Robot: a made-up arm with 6 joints. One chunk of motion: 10 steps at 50 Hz.
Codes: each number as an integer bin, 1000 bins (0 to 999) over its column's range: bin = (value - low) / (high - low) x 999, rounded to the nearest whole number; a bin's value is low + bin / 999 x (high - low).
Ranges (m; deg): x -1.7..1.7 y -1.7..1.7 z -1.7..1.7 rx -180..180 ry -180..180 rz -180..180
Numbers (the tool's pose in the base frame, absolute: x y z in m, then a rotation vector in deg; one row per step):
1: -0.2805 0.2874 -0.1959 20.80 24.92 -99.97
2: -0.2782 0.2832 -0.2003 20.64 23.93 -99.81
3: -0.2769 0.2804 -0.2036 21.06 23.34 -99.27
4: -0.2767 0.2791 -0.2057 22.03 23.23 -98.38
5: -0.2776 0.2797 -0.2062 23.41 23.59 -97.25
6: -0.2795 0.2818 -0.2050 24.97 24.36 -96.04
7: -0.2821 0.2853 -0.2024 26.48 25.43 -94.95
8: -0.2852 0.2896 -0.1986 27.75 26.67 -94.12
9: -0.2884 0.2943 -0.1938 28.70 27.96 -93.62
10: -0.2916 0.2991 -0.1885 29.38 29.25 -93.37
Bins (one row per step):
1: 417 584 442 557 569 222
2: 418 583 441 557 566 223
3: 418 582 440 558 564 224
4: 418 582 439 561 564 226
5: 418 582 439 564 565 230
6: 417 582 439 569 567 233
7: 417 583 440 573 570 236
8: 416 585 441 577 574 238
9: 415 586 443 579 577 240
10: 414 587 444 581 581 240

